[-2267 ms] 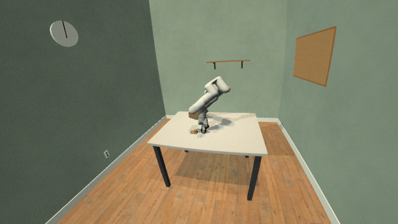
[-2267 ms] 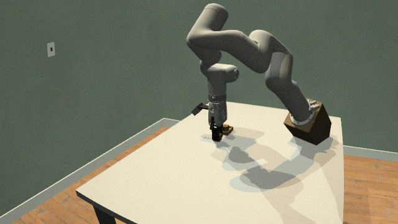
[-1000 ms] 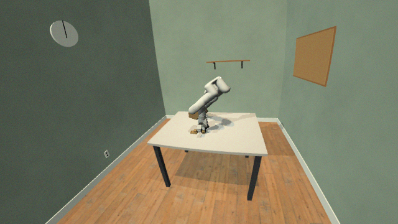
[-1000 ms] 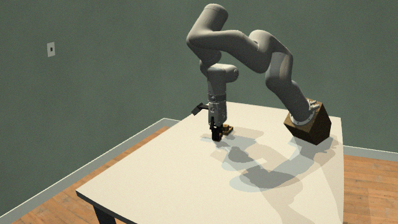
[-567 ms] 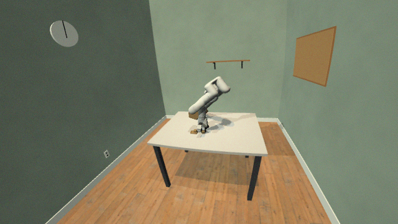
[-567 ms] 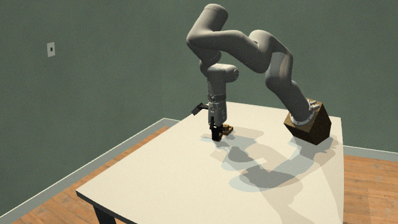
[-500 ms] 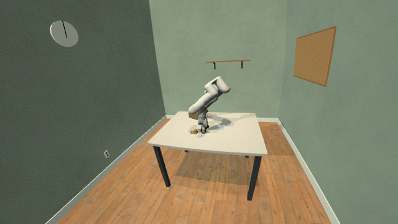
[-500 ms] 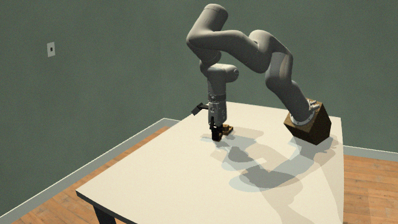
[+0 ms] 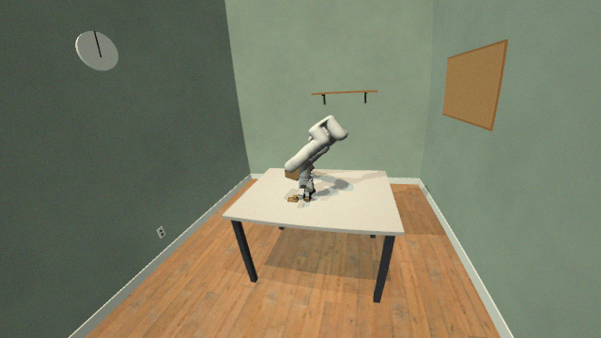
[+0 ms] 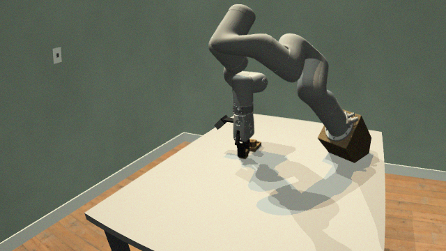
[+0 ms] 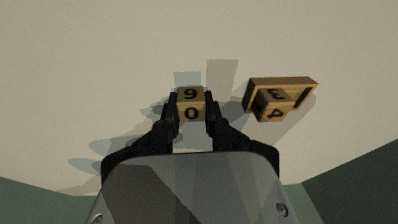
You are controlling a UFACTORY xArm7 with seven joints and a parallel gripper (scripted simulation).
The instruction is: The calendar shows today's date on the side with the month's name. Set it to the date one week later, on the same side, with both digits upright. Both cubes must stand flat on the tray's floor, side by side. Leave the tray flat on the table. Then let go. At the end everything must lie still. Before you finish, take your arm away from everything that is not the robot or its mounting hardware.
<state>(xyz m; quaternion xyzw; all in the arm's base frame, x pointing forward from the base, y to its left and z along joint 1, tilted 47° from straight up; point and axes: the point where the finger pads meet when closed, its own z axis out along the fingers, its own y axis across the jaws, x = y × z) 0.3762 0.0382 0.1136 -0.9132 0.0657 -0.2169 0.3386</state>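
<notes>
The digit cube is 1 cm below my hand. From my hand the other things lie so: wooden calendar tray (11 cm to the right, 2 cm below).
</notes>
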